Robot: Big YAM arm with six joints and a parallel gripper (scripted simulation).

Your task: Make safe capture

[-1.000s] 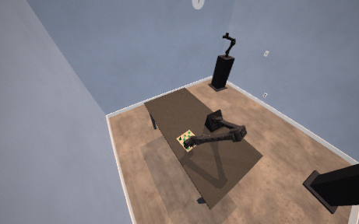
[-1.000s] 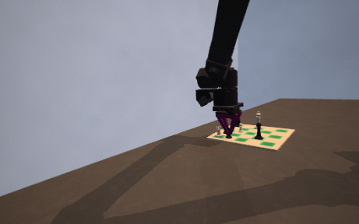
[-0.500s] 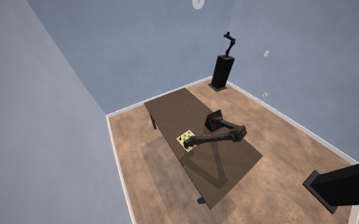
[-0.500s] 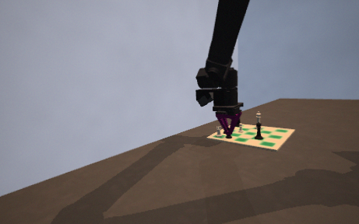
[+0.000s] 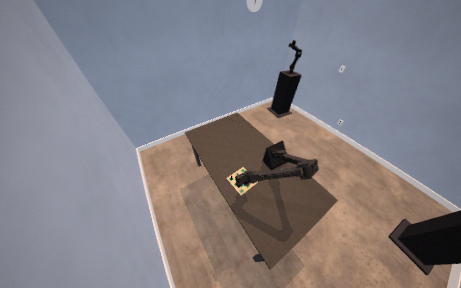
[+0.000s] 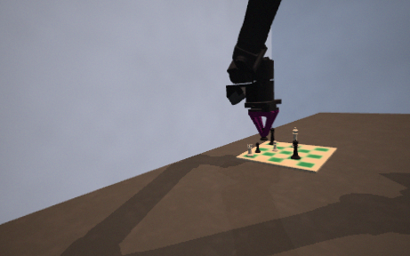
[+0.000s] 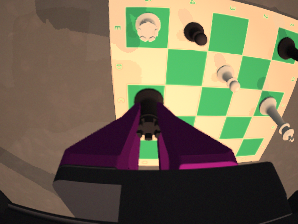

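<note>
Right now my hand is 70 mm short of the tall black piece, 140 mm to the left of it and 40 mm above it. Round my hand: white pawn: 20 mm ahead, 80 mm to the right, 60 mm below; then tall white piece: 150 mm to the right, 40 mm below; then chessboard: 20 mm behind, 80 mm to the right, 70 mm below.
</note>
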